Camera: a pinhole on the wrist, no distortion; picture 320 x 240 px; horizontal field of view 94.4 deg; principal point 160.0 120.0 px. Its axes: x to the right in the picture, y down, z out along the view. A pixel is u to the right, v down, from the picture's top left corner.
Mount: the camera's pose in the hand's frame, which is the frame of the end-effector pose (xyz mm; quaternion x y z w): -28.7 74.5 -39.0 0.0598 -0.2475 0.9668 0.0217
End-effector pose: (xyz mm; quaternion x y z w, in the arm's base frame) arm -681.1 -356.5 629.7 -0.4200 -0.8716 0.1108 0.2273
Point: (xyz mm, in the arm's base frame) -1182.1 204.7 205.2
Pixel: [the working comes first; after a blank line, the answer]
In the camera's frame: -523.0 -439.1 586.2

28 9
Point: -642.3 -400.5 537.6
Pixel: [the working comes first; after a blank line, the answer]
In the camera's frame: 66.5 -8.8 101.0

258 107
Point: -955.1 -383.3 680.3
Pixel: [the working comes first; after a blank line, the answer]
In the camera's frame: -158.1 187.0 273.4

74 221
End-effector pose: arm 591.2 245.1 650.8 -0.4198 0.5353 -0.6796 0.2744
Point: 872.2 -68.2 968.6
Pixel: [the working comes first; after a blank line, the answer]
In the camera's frame: -178.4 38.8 577.2

114 130
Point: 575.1 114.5 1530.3
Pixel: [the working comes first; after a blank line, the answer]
In the camera's frame: -375.7 669.4 599.2

outside the picture
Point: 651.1 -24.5 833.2
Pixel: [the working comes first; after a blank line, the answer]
In the camera's frame: -241.1 24.3 322.2

49 131
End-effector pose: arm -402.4 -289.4 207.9 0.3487 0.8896 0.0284 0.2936
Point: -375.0 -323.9 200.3
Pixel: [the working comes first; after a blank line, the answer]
In the camera's frame: 12.6 44.6 97.7

179 188
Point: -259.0 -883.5 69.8
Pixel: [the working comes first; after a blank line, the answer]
In the camera's frame: 396.2 286.2 469.5

285 210
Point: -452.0 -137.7 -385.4
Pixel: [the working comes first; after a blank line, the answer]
In the camera's frame: -390.1 -136.4 532.2

51 82
